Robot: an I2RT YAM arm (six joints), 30 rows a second.
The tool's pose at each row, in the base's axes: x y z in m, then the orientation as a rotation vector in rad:
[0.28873, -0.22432, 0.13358, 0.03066, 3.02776, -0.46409]
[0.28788, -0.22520, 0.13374, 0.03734, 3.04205, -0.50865]
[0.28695, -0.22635, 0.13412, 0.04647, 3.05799, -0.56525]
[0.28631, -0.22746, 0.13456, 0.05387, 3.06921, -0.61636]
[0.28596, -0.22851, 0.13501, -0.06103, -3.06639, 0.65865]
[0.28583, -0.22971, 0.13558, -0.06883, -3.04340, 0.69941]
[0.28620, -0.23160, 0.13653, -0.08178, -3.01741, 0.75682]
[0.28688, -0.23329, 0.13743, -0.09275, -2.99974, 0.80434]
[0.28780, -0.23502, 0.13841, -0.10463, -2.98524, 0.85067]
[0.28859, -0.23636, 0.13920, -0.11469, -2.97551, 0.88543]
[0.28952, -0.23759, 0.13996, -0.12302, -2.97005, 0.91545]
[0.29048, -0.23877, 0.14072, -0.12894, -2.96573, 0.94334]
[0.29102, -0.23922, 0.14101, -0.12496, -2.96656, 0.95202]
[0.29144, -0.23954, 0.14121, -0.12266, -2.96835, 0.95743]
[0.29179, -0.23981, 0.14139, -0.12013, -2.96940, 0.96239]
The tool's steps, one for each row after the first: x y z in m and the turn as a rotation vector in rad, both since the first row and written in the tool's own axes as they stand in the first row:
[0.00083, -0.00091, 0.00005, 0.02750, 0.02118, -0.00008]
[0.00171, -0.00215, -0.00004, 0.06217, 0.04681, 0.00038]
[0.00231, -0.00336, -0.00017, 0.09335, 0.06755, 0.00058]
[0.00261, -0.00451, -0.00031, 0.12046, 0.08291, 0.00173]
[0.00269, -0.00583, -0.00050, 0.14940, 0.09649, 0.00377]
[0.00223, -0.00790, -0.00081, 0.18953, 0.10850, 0.00900]
[0.00146, -0.00976, -0.00111, 0.22227, 0.11381, 0.01420]
[0.00045, -0.01168, -0.00145, 0.25379, 0.11565, 0.02052]
[-0.00041, -0.01317, -0.00175, 0.27725, 0.11548, 0.02624]
[-0.00140, -0.01454, -0.00203, 0.29689, 0.11216, 0.03138]
[-0.00243, -0.01586, -0.00233, 0.31490, 0.10797, 0.03512]
[-0.00300, -0.01636, -0.00243, 0.31992, 0.10423, 0.03282]
[-0.00343, -0.01671, -0.00249, 0.32278, 0.10070, 0.03167]
[-0.00380, -0.01701, -0.00256, 0.32551, 0.09798, 0.03027]

